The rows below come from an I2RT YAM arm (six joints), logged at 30 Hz.
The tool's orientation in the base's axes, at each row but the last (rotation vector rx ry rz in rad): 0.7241, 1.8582, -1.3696; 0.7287, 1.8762, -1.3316; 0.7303, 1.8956, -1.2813; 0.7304, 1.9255, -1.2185; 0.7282, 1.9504, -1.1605; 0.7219, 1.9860, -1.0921
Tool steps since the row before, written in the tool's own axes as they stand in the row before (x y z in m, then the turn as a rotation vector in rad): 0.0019, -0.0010, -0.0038, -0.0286, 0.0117, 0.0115; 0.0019, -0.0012, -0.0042, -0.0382, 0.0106, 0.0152; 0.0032, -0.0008, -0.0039, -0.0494, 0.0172, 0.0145; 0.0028, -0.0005, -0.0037, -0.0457, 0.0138, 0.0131; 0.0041, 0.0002, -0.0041, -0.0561, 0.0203, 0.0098; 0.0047, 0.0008, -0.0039, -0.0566, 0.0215, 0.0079
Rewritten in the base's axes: -0.0027, 0.0034, -0.0002, 0.0285, -0.0085, 0.0142; -0.0030, 0.0037, 0.0000, 0.0341, -0.0128, 0.0218; -0.0034, 0.0036, -0.0012, 0.0455, -0.0105, 0.0276; -0.0030, 0.0034, -0.0010, 0.0404, -0.0103, 0.0267; -0.0034, 0.0042, -0.0022, 0.0503, -0.0055, 0.0332; -0.0034, 0.0043, -0.0028, 0.0508, -0.0033, 0.0337
